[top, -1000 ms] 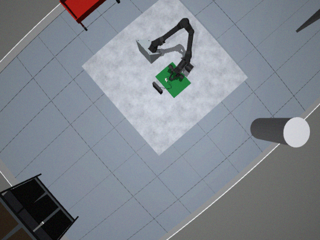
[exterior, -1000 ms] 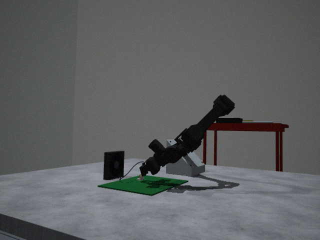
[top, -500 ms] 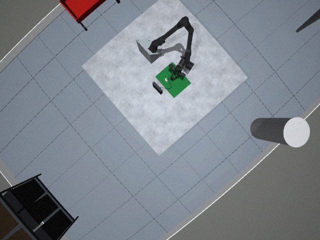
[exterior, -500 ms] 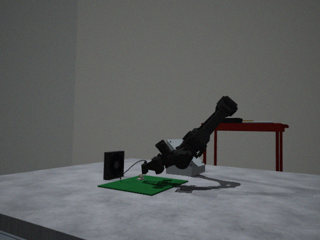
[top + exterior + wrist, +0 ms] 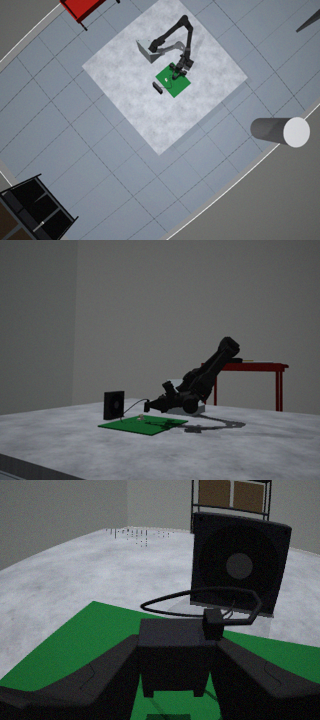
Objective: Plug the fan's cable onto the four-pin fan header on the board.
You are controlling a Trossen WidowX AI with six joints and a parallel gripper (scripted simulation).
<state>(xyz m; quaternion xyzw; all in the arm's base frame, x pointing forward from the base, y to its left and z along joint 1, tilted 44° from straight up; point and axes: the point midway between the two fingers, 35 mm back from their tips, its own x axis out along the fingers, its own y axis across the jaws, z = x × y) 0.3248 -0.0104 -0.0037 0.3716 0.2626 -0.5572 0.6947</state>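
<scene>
My gripper tip is 9 cm above the green board. The rest, counted from my gripper tip: four-pin header: 5 cm behind, 5 cm to the right, 8 cm below; black plug: 1 cm below; black fan: 5 cm behind, 18 cm to the right, 2 cm below.
</scene>
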